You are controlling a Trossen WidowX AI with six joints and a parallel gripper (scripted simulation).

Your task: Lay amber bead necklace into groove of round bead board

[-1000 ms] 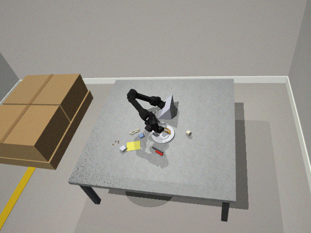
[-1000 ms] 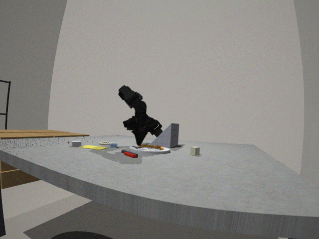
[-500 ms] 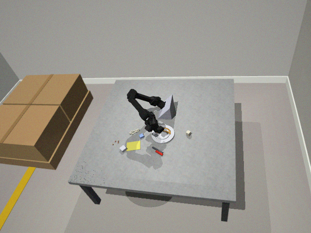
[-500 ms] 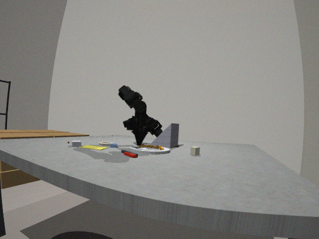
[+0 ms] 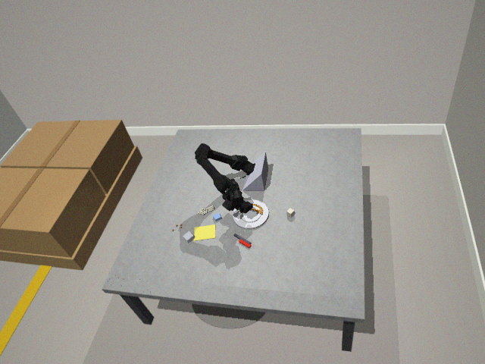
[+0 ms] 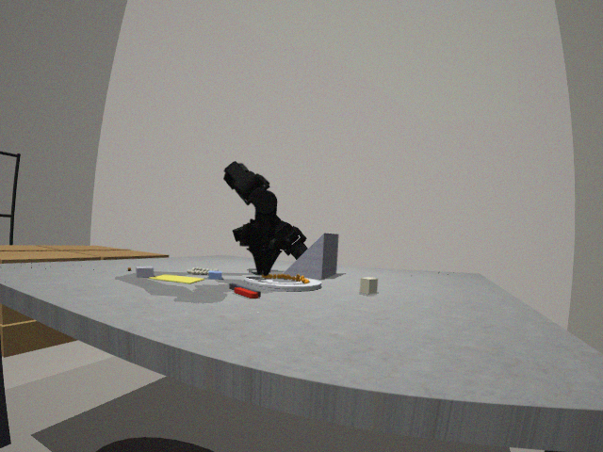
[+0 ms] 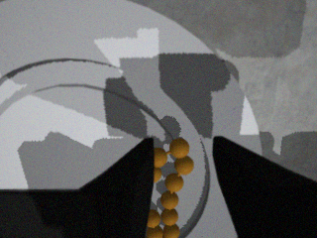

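The round bead board lies 1 cm ahead of my gripper tip, 6 cm to the left of it and 1 cm below it. Also, from my gripper tip: blue cube: 5 cm ahead, 12 cm to the right, 1 cm below; then yellow sheet: 15 cm ahead, 17 cm to the right, 2 cm below; then red-handled tool: 19 cm ahead, 6 cm to the left, 1 cm below.
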